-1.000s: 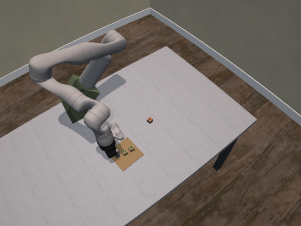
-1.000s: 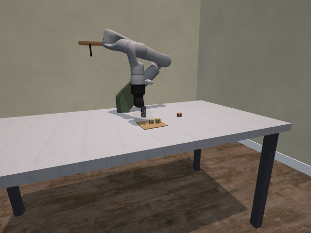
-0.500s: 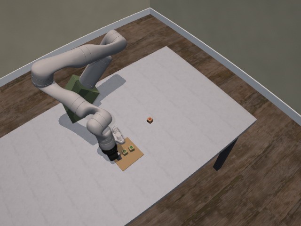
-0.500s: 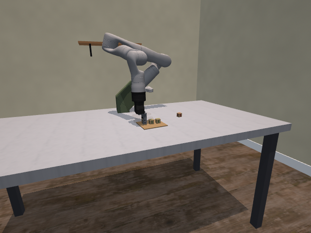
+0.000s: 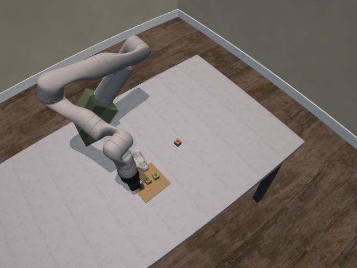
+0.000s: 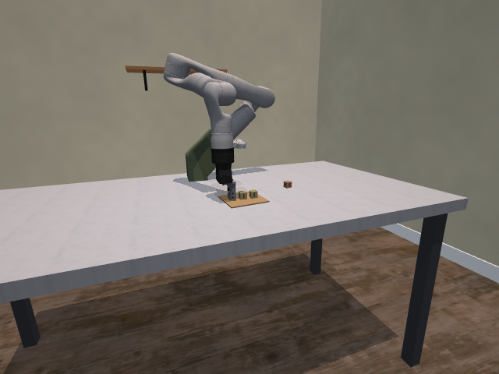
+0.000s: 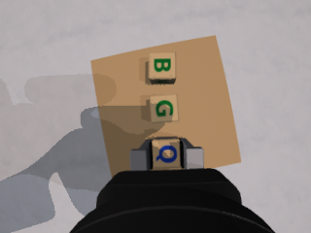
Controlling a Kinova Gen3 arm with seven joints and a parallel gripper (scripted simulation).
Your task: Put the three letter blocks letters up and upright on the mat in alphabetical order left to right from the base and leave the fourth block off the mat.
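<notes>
My gripper is now 40 mm to the right of the tan mat and 20 mm above it.
</notes>
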